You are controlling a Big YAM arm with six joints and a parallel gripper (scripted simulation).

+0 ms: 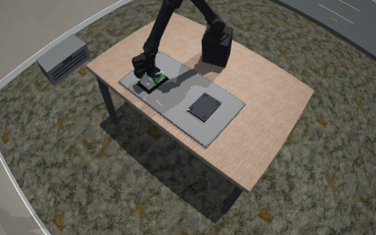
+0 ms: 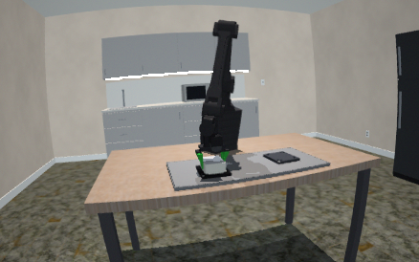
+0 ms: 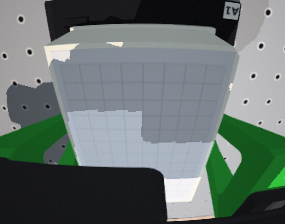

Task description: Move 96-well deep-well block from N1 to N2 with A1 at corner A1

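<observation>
Right now my hand is 1 cm below the deep-well block. Also, from my hand: black plate nest 2 cm below.
</observation>
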